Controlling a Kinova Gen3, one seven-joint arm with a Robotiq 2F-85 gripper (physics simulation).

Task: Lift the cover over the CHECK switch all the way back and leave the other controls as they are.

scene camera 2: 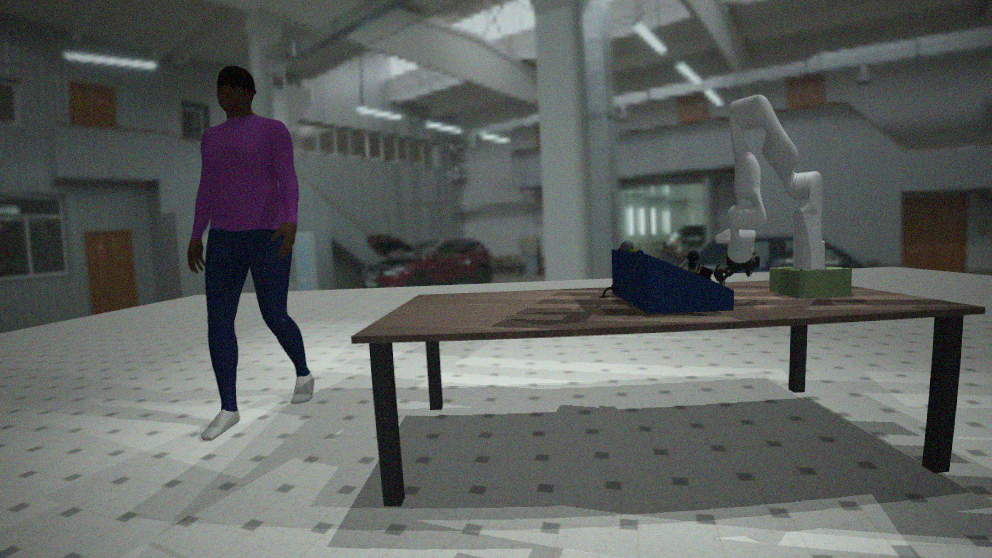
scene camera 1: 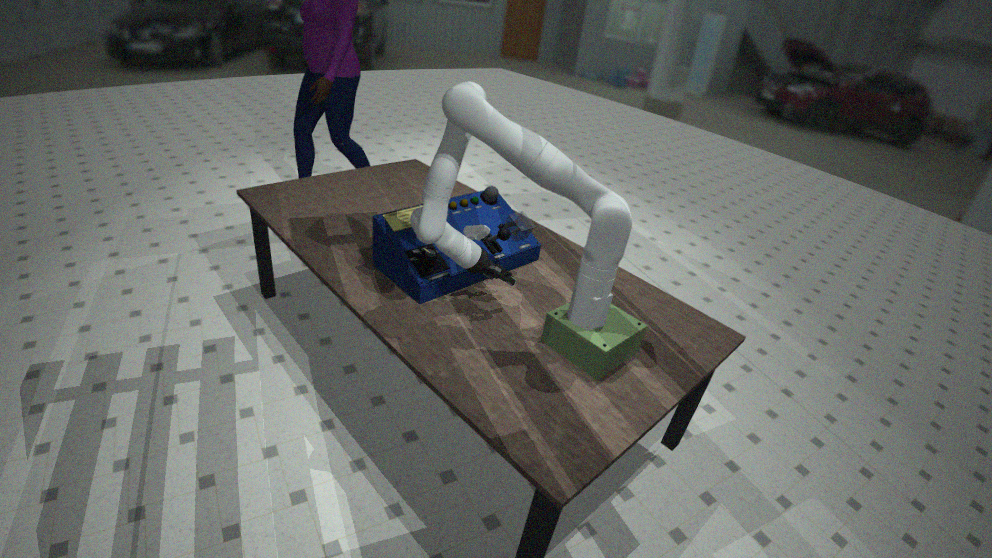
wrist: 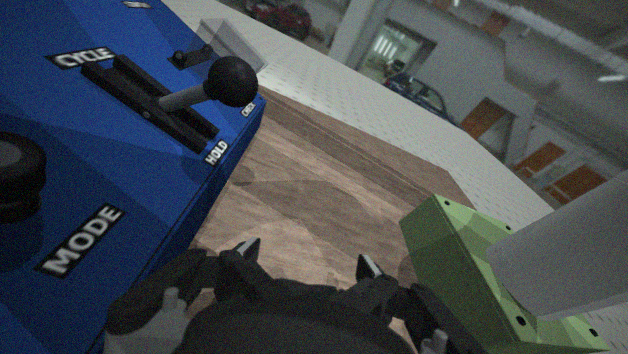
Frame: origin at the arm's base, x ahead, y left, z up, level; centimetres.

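Seen in the pictures: gripper, fingertip midpoint: (scene camera 2: 734,279) (scene camera 1: 503,279) (wrist: 308,257); arm's base, link origin: (scene camera 2: 807,268) (scene camera 1: 584,318) (wrist: 517,279).
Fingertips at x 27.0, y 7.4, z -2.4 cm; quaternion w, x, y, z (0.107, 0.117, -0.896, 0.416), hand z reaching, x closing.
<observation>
Offsets run from my fingertips to a thing's top centre. "spot": to the spot under its first point. Level surfaces: height alone.
The blue console @[spot: dx +14.1, dy -17.8, dz -4.6 cm] (scene camera 1: 523,260) (scene camera 2: 659,288) (wrist: 125,170) stands on the table. The clear CHECK cover @[dx +19.5, dy -17.8, dz +9.7 cm] (scene camera 1: 521,223) (wrist: 232,44) projects from the panel's far right, by a small black base (wrist: 191,57); its exact angle is hard to tell. The CHECK label @[dx +15.6, dy -18.6, dz +0.2 cm] (wrist: 248,109) is near the console's edge. The black ball-topped lever @[spot: dx +11.0, dy -6.1, dz +8.8 cm] (scene camera 1: 504,233) (wrist: 231,81) stands between the gripper side and the cover in the wrist view, in a slot between CYCLE and HOLD. My gripper (scene camera 1: 509,279) (wrist: 308,257) is open and empty, beyond the console's lower edge, apart from the cover.
The MODE knob @[spot: dx +13.8, dy +5.8, dz +6.1 cm] (wrist: 17,172) is at the wrist view's left edge. The green base block (scene camera 1: 589,350) (scene camera 2: 811,283) (wrist: 450,270) carries the arm on the wooden table @[dz -6.7 cm] (scene camera 1: 443,367) (scene camera 2: 485,315). A person (scene camera 1: 329,76) (scene camera 2: 246,208) is beyond the table's end.
</observation>
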